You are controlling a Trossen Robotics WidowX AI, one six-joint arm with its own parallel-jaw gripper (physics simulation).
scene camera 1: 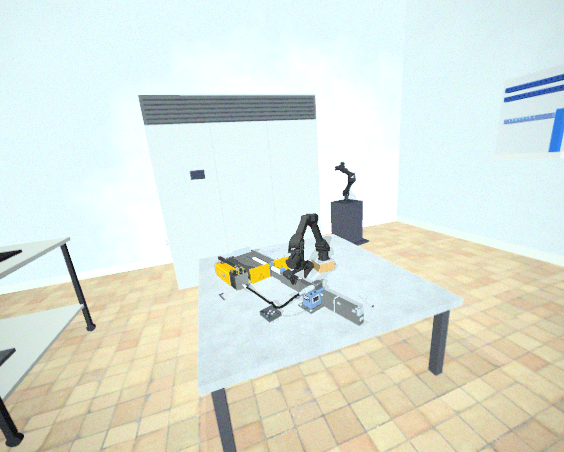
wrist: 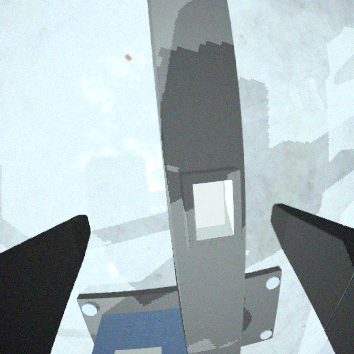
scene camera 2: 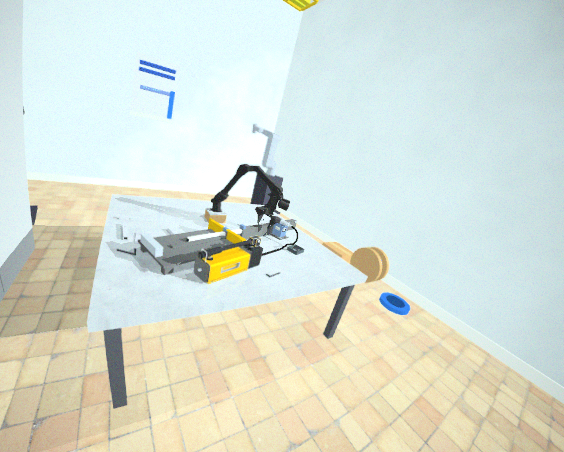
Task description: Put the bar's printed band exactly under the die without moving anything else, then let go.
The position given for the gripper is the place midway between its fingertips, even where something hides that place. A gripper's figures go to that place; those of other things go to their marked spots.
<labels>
The gripper [wrist: 180, 219]: 0.10 m from the lens. A long pale bar [wrist: 208, 197] is 0.10 m from the lens.
</labels>
